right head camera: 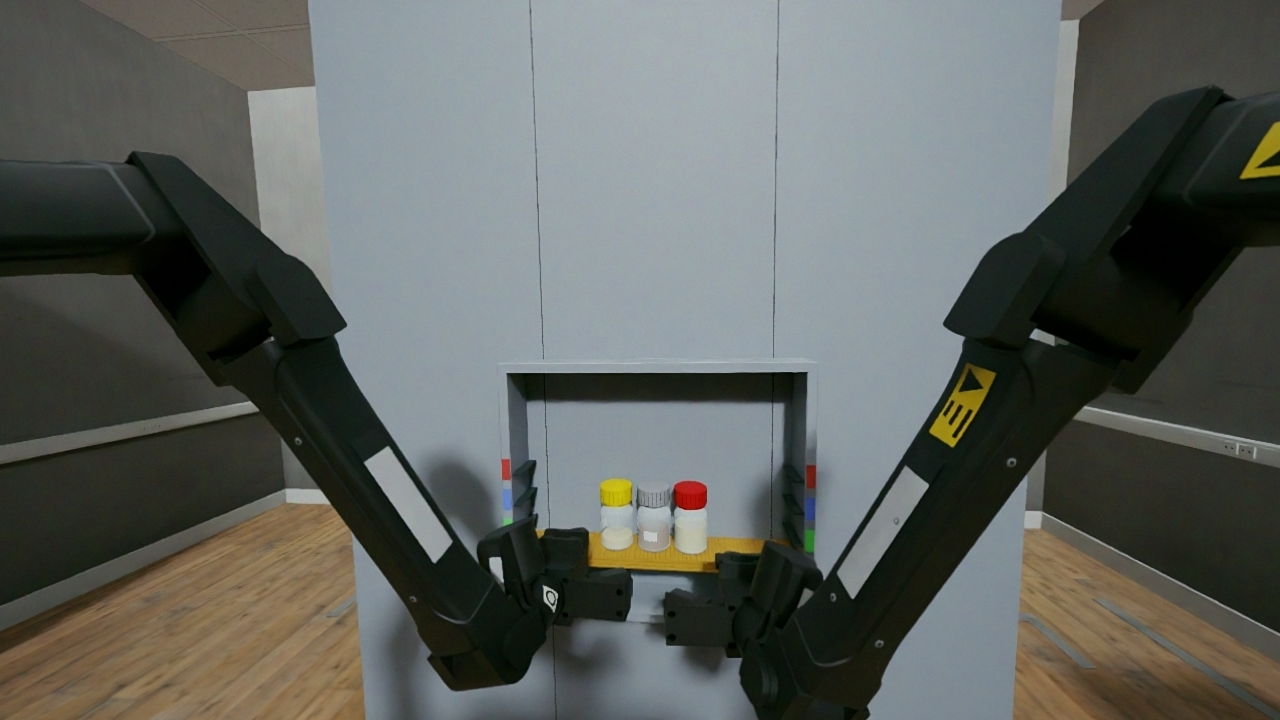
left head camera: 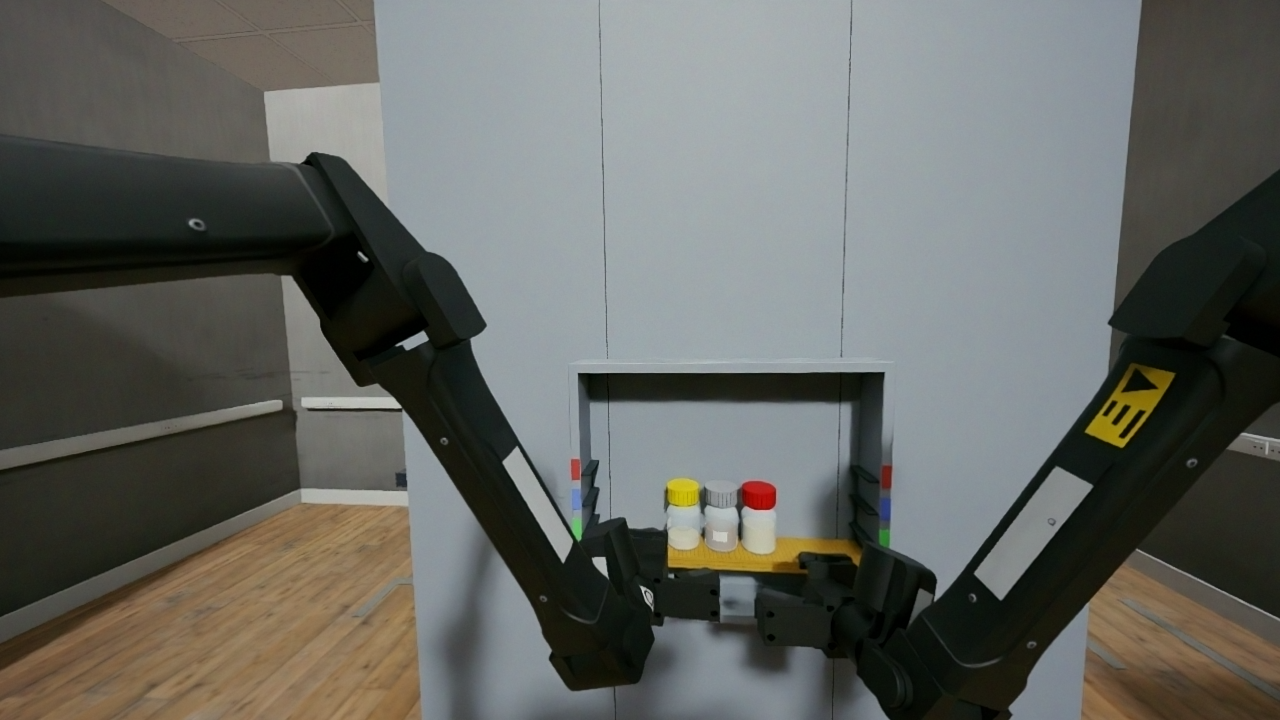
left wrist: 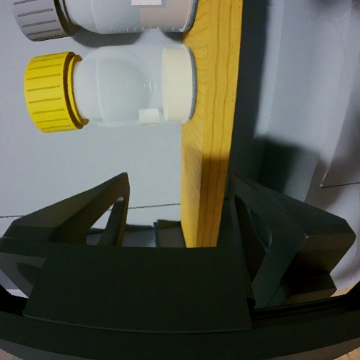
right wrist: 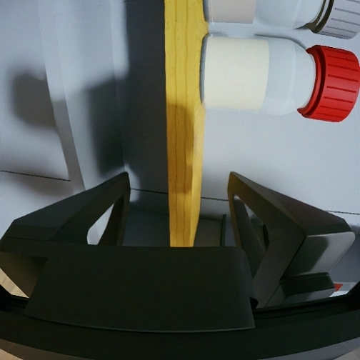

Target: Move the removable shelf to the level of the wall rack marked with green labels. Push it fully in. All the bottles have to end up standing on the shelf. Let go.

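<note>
The yellow wooden shelf (left head camera: 787,557) (right head camera: 662,559) (left wrist: 215,100) (right wrist: 182,75) lies level, low in the wall rack (left head camera: 729,366) (right head camera: 657,366). In both wrist views a dark ledge shows above its end. Green labels (left head camera: 884,537) (right head camera: 809,540) mark the rack's lowest visible coloured level. Yellow-capped (left head camera: 683,519) (right head camera: 616,519) (left wrist: 115,87), grey-capped (left head camera: 721,519) (right head camera: 654,519) and red-capped (left head camera: 759,519) (right head camera: 690,519) (right wrist: 260,75) bottles stand upright on it. My left gripper (left head camera: 675,573) (right head camera: 581,573) (left wrist: 178,180) and right gripper (left head camera: 819,591) (right head camera: 726,591) (right wrist: 179,175) are open, fingers above and below the shelf's ends.
Blue labels (left head camera: 885,508) (right head camera: 810,508) and red labels (left head camera: 886,475) (right head camera: 810,475) mark higher levels on the rack's sides. Dark ledges (left head camera: 863,474) stick inward from the side walls. The large grey wall panel (left head camera: 725,179) (right head camera: 657,179) stands behind the rack.
</note>
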